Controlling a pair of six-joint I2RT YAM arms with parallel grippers.
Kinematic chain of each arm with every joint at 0, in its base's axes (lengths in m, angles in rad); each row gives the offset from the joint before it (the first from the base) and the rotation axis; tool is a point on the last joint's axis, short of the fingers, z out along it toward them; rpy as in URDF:
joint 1: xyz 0 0 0.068 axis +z
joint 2: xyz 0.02 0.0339 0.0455 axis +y
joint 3: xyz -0.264 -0.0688 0 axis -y
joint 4: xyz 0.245 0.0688 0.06 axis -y
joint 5: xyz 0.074 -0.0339 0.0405 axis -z
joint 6: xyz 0.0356 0 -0.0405 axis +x
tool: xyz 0 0 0 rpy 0 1.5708 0
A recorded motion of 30 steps. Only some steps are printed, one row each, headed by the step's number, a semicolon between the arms.
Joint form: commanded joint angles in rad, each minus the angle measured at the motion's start. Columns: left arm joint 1, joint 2, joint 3, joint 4, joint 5, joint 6; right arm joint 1, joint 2, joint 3, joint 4, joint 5, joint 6.
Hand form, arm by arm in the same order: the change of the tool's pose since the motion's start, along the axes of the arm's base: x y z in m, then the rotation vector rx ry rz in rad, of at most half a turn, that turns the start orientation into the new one. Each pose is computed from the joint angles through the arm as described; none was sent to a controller.
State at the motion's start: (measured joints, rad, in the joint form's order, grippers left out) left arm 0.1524 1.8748 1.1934 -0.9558 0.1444 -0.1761; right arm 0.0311 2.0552 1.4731 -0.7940 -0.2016 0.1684
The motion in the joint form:
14: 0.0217 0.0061 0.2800 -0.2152 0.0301 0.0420; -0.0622 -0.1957 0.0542 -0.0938 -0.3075 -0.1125
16: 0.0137 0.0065 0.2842 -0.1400 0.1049 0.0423; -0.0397 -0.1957 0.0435 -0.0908 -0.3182 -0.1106
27: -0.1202 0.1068 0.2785 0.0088 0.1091 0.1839; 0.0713 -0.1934 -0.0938 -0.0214 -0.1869 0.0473
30: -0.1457 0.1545 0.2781 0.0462 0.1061 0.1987; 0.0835 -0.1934 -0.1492 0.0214 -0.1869 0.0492
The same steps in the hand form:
14: 0.0273 0.0108 0.0652 -0.0206 -0.0696 -0.0186; -0.0184 -0.0142 0.0890 0.2675 -0.1939 0.1234
16: 0.0369 0.0069 0.0669 -0.0804 -0.1606 -0.0281; -0.0197 -0.0052 0.0862 0.2812 -0.1830 0.1456
27: 0.0641 -0.0402 0.0319 -0.0845 -0.2255 -0.3029; -0.0351 0.0316 0.0472 0.1962 -0.0512 0.0703
30: 0.0708 -0.0497 0.0149 -0.0857 -0.2163 -0.3422; -0.0407 0.0355 0.0333 0.1960 -0.0369 0.0794

